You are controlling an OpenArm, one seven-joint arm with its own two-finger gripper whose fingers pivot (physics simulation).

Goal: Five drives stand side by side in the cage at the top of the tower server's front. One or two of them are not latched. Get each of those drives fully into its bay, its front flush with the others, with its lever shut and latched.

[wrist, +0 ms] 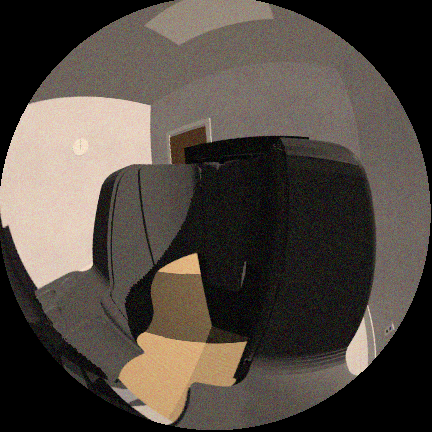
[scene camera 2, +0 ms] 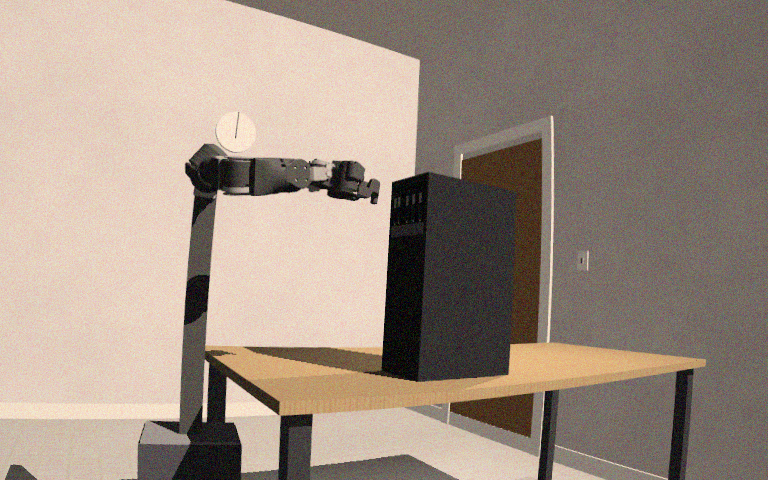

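Note:
The black tower server [scene camera 2: 467, 277] [wrist: 225, 311] stands upright on the table. The drives [scene camera 2: 407, 207] stand side by side in the cage at the top of its front, with small light marks near their tops. They are small and dark in the scene view, so I cannot tell which levers are latched or which fronts are flush. My gripper [scene camera 2: 374, 192] [wrist: 230, 227] is shut and empty. It is level with the cage, a short gap in front of it, and touches nothing. In the wrist view its fingers hide most of the tower's front, including the drives.
The wooden table [scene camera 2: 322, 390] [wrist: 170, 372] extends in front of the tower and behind it. The arm's post [scene camera 2: 195, 316] stands beyond the table's front end. A brown door [scene camera 2: 529, 243] [wrist: 189, 144] and a wall clock [scene camera 2: 236, 131] [wrist: 80, 146] are in the background.

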